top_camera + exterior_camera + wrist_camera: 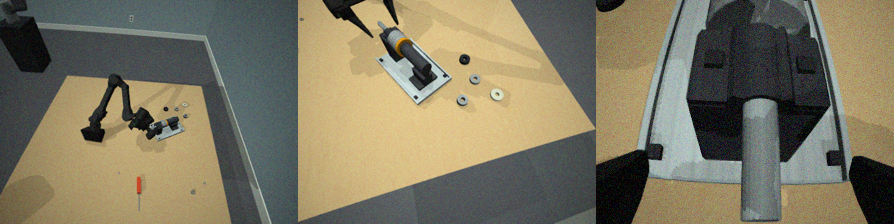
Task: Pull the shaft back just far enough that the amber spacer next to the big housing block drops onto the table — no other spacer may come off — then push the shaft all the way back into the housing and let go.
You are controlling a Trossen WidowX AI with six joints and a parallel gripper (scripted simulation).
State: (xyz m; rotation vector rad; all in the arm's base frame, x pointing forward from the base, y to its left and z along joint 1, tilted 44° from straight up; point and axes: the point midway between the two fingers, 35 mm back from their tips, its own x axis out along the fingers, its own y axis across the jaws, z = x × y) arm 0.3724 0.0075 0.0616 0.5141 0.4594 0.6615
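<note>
Right now the grey shaft is 5 cm ahead of my gripper tip, 3 cm to the left of it and 1 cm above it. The rest, counted from my gripper tip: amber spacer: 9 cm ahead, 4 cm to the left, 1 cm above.
</note>
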